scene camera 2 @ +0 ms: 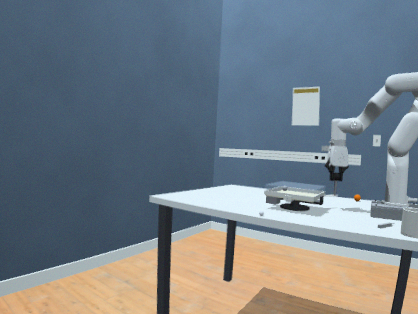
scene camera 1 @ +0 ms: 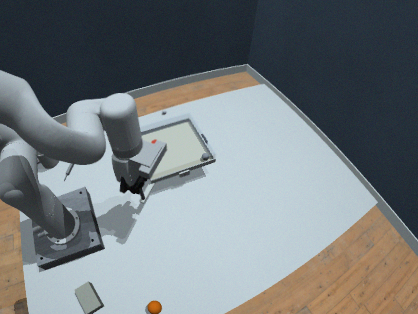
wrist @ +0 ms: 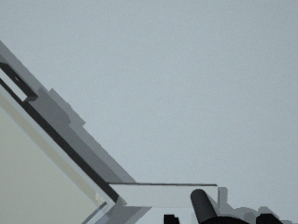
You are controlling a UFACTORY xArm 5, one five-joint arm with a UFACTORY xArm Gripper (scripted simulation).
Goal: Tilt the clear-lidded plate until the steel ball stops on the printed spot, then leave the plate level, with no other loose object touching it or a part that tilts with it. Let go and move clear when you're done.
Labels:
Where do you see a clear-lidded plate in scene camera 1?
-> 188, 148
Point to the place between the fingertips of my gripper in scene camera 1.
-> At 138, 185

